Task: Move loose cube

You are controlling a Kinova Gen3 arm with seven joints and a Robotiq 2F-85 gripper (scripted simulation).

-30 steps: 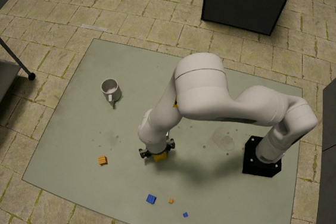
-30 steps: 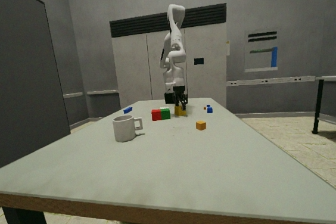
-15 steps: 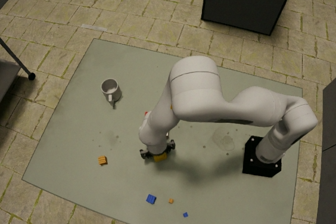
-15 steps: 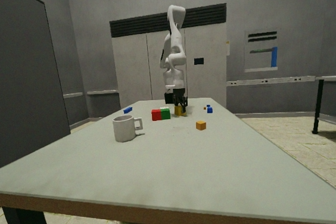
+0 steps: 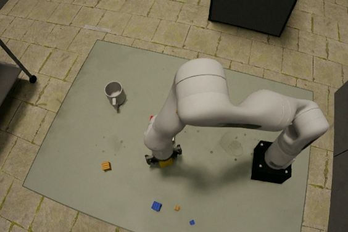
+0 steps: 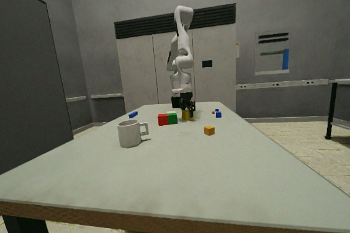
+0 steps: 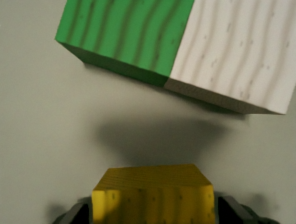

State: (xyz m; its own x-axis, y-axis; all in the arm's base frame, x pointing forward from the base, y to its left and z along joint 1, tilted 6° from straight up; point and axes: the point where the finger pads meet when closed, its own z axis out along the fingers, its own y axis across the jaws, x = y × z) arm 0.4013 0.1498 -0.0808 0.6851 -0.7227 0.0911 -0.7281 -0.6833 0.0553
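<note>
Now: hand right at the yellow cube. Also, from my hand: green cube: 8 cm ahead, 7 cm to the right; white cube: 3 cm ahead, 9 cm to the right; red cube: 10 cm ahead, 12 cm to the right.
</note>
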